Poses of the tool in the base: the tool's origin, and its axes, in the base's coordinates. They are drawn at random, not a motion.
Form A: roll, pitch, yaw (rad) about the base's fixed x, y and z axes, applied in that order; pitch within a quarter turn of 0, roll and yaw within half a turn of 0; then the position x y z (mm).
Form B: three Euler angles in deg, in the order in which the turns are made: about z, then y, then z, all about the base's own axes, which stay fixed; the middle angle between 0 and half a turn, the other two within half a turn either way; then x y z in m. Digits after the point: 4 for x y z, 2 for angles.
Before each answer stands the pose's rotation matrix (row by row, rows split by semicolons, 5 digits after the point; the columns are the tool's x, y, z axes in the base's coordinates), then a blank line. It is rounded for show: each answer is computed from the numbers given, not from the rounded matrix.
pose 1, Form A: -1.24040 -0.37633 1.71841 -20.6 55.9 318.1
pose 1, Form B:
-0.13679 -0.37202 -0.91809; 0.91991 0.29614 -0.25705; 0.36751 -0.87972 0.30172

-112.67 72.44 -164.36 -0.0206 0.0559 0.3181
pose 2, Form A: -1.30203 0.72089 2.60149 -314.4 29.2 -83.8
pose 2, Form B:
-0.64429 0.40923 -0.64609; 0.38629 -0.55497 -0.73674; -0.66005 -0.72425 0.19948

-47.66 78.49 -131.25 -0.3144 0.0292 -0.0838
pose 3, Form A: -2.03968 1.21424 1.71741 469.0 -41.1 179.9
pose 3, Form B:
-0.05099 0.56917 -0.82064; 0.34530 -0.76098 -0.54925; -0.93710 -0.31138 -0.15773

-18.38 99.08 -146.21 0.4690 -0.0411 0.1799
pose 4, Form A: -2.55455 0.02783 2.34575 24.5 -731.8 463.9
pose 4, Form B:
-0.69941 0.60563 -0.37953; 0.71418 0.57153 -0.40411; -0.02783 -0.55369 -0.83226

-87.12 146.33 -133.20 0.0245 -0.7318 0.4639
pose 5, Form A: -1.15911 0.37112 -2.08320 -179.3 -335.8 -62.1
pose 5, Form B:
-0.45690 0.51171 0.72760; -0.81223 0.09349 -0.57579; -0.36266 -0.85406 0.37291

-66.99 68.10 -38.36 -0.1793 -0.3358 -0.0621
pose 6, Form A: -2.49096 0.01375 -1.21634 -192.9 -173.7 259.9
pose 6, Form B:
0.34705 -0.74913 0.56424; -0.93775 -0.26836 0.22048; -0.01375 -0.60563 -0.79563

-88.70 142.71 21.34 -0.1929 -0.1737 0.2599
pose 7, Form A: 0.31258 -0.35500 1.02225 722.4 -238.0 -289.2
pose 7, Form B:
0.48893 -0.86767 0.08993; 0.80008 0.40497 -0.44257; 0.34759 0.28834 0.89221

140.32 26.85 -78.51 0.7224 -0.2380 -0.2892
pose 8, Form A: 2.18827 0.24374 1.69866 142.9 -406.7 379.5
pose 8, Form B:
-0.12375 0.54916 0.82651; 0.96252 0.26899 -0.03462; -0.24133 0.79124 -0.56186

73.04 124.18 -2.40 0.1429 -0.4067 0.3795
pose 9, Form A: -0.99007 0.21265 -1.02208 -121.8 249.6 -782.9
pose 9, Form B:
0.50984 0.37605 0.77372; -0.83398 0.43671 0.33729; -0.21105 -0.81723 0.53627

-75.52 57.57 23.55 -0.1218 0.2496 -0.7829
